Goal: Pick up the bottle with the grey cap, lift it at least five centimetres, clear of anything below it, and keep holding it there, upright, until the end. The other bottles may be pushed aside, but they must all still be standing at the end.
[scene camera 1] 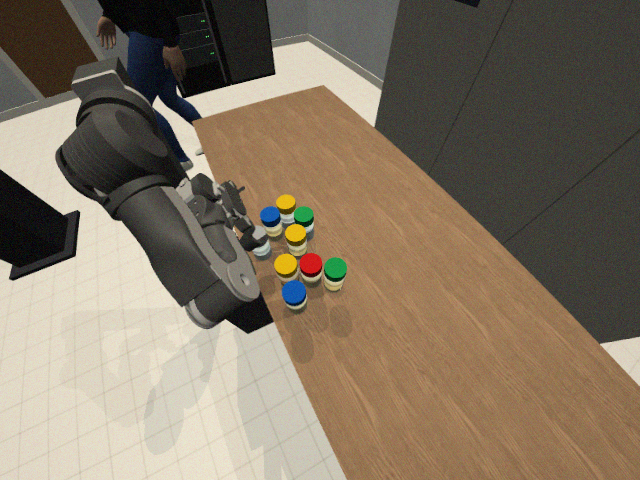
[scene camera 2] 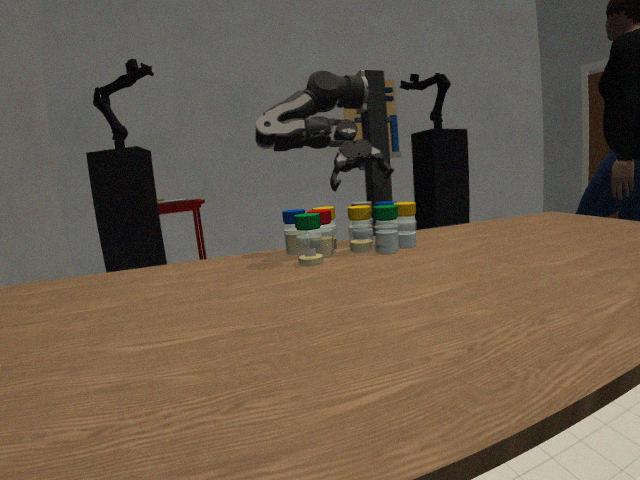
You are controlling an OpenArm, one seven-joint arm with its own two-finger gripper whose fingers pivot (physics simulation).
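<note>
The bottle with the grey cap point(scene camera 1: 262, 248) point(scene camera 2: 361, 203) stands upright on the table near its left edge in scene camera 1. A gripper finger partly covers it there, and in scene camera 2 it is mostly hidden behind a yellow-capped bottle point(scene camera 1: 296, 239) point(scene camera 2: 360, 228). My gripper point(scene camera 1: 248, 214) point(scene camera 2: 362, 179) is open and empty, its fingers spread wide and pointing down. It hangs above the bottles' caps, over the grey-capped bottle's area. A blue-capped bottle point(scene camera 1: 270, 223) stands close beside the grey-capped one, partly hidden in scene camera 2.
Near these stand a yellow-capped bottle point(scene camera 1: 285, 207) point(scene camera 2: 407, 225) and a green-capped bottle point(scene camera 1: 303, 221) point(scene camera 2: 386, 228). A second cluster holds a yellow point(scene camera 1: 285, 268), a red point(scene camera 1: 310, 267), a green point(scene camera 1: 334, 273) point(scene camera 2: 309, 238) and a blue-capped bottle point(scene camera 1: 294, 295) point(scene camera 2: 293, 227). All stand upright.
</note>
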